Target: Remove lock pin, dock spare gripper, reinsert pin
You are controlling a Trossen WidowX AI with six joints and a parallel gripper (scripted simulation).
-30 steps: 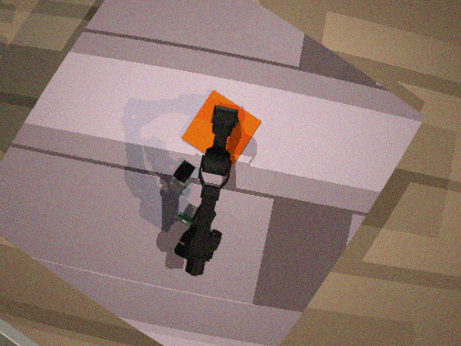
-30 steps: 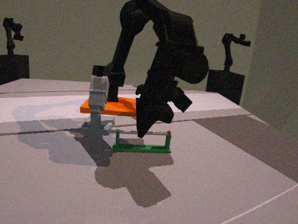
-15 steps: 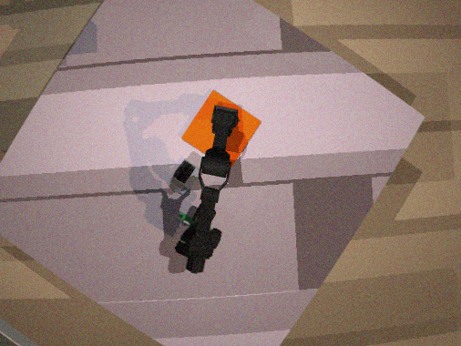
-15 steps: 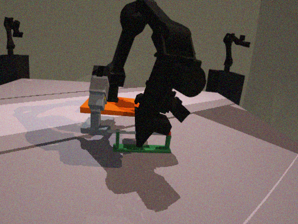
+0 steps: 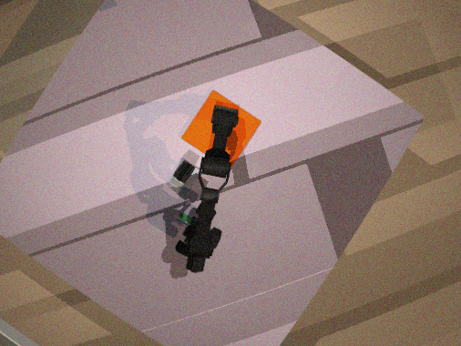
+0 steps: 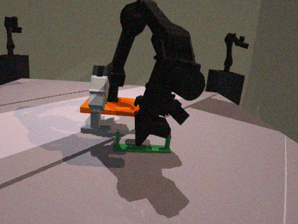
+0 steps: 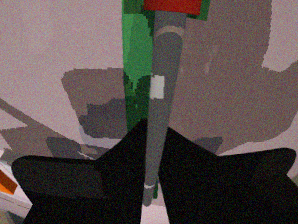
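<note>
Right now the green rack is 10 mm to the left of my gripper tip and 10 mm above it. The rest, counted from my gripper tip: grey mount (120 mm behind, 110 mm to the right, 40 mm above); then spare gripper (130 mm behind, 110 mm to the right, 110 mm above).
</note>
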